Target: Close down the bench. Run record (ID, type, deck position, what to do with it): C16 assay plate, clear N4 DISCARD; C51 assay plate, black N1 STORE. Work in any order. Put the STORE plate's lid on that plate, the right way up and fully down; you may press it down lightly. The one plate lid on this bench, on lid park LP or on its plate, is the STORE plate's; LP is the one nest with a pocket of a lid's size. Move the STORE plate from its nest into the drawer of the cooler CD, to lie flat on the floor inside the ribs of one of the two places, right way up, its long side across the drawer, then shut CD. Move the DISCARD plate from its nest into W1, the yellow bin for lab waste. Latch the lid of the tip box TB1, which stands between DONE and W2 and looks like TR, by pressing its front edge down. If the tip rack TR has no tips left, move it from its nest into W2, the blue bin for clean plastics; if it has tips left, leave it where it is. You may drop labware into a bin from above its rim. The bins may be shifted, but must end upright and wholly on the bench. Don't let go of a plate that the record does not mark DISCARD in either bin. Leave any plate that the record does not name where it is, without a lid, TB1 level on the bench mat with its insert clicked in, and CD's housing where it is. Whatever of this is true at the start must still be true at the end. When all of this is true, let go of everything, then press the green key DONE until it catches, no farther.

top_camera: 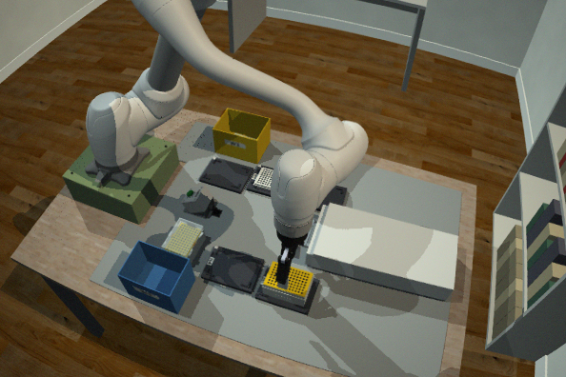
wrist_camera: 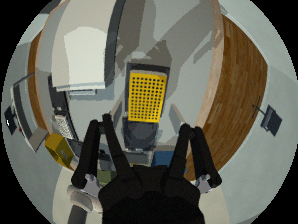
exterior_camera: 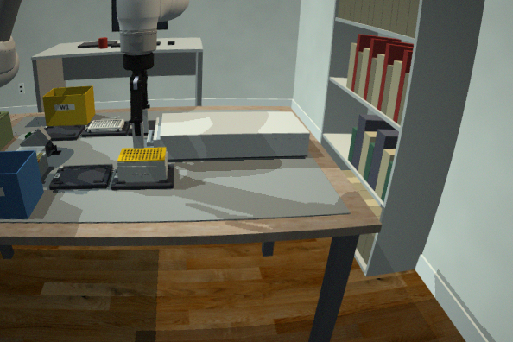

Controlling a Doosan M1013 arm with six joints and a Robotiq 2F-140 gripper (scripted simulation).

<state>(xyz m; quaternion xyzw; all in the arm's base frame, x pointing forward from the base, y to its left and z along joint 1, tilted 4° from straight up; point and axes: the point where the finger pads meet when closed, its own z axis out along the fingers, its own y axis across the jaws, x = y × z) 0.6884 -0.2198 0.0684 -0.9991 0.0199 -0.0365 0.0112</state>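
Now: the tip rack TR 1 cm behind my hand, 1 cm to the right of it and 8 cm below it. Round my hand: black plate: 12 cm ahead, 20 cm to the left, 11 cm below; then cooler drawer: 17 cm ahead, 20 cm to the left, 11 cm below; then grey plate lid: 12 cm ahead, 20 cm to the left, 11 cm below.
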